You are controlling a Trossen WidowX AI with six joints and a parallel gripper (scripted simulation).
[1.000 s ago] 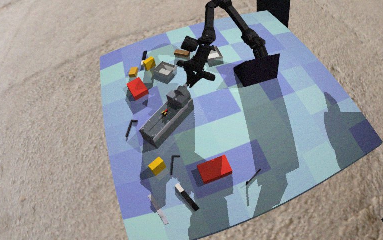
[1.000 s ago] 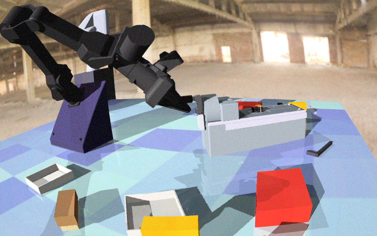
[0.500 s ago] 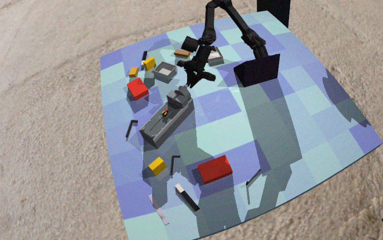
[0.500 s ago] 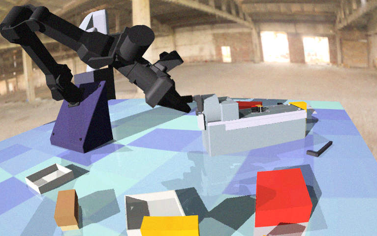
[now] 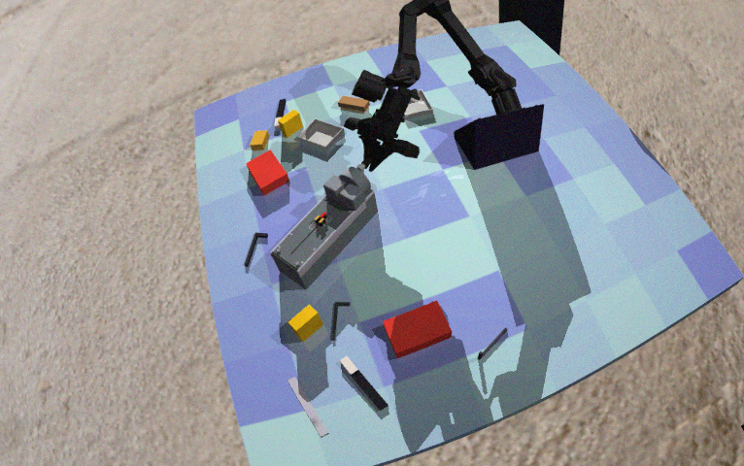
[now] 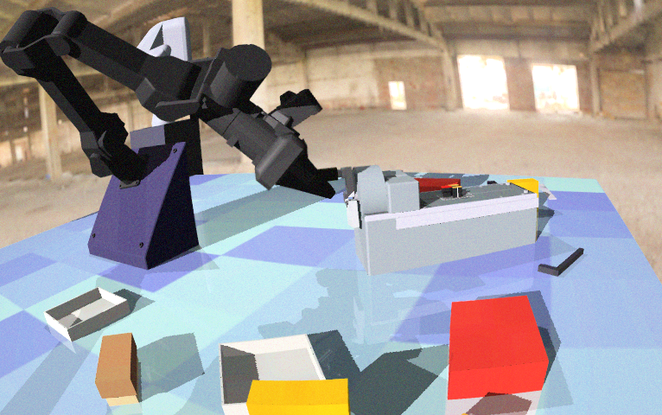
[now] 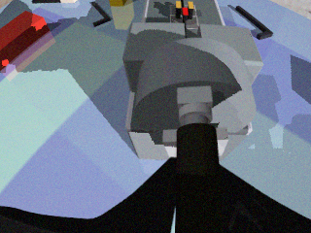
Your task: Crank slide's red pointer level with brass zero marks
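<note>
The dark crank handle lies 20 mm above my gripper tip, 10 mm to the right of it and 10 mm behind it. Round my gripper tip: red pointer (130 mm ahead, 70 mm to the left, 10 mm below); then tan block (350 mm to the right, 80 mm below, 80 mm behind).
</note>
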